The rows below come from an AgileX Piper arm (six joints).
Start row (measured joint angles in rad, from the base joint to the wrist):
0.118 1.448 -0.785 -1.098 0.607 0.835
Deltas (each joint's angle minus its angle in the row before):
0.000 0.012 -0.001 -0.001 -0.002 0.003
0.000 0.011 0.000 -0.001 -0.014 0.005
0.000 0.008 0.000 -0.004 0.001 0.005
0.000 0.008 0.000 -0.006 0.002 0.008
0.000 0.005 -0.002 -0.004 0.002 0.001
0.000 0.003 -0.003 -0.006 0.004 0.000
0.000 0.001 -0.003 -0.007 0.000 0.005
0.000 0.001 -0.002 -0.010 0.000 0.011
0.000 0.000 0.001 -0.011 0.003 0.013
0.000 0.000 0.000 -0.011 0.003 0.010
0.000 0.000 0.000 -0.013 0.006 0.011
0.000 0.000 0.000 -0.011 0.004 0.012
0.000 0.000 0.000 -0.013 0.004 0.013
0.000 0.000 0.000 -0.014 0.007 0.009
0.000 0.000 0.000 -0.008 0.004 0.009
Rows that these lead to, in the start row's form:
0.118 1.460 -0.786 -1.099 0.605 0.838
0.118 1.471 -0.786 -1.100 0.591 0.843
0.118 1.479 -0.786 -1.104 0.592 0.848
0.118 1.487 -0.786 -1.110 0.594 0.856
0.118 1.492 -0.788 -1.114 0.596 0.857
0.118 1.495 -0.791 -1.120 0.600 0.857
0.118 1.496 -0.794 -1.127 0.600 0.862
0.118 1.497 -0.796 -1.137 0.600 0.873
0.118 1.497 -0.795 -1.148 0.603 0.886
0.118 1.497 -0.795 -1.159 0.606 0.896
0.118 1.497 -0.795 -1.172 0.612 0.907
0.118 1.497 -0.795 -1.183 0.616 0.919
0.118 1.497 -0.795 -1.196 0.620 0.932
0.118 1.497 -0.795 -1.210 0.627 0.941
0.118 1.497 -0.795 -1.218 0.631 0.950

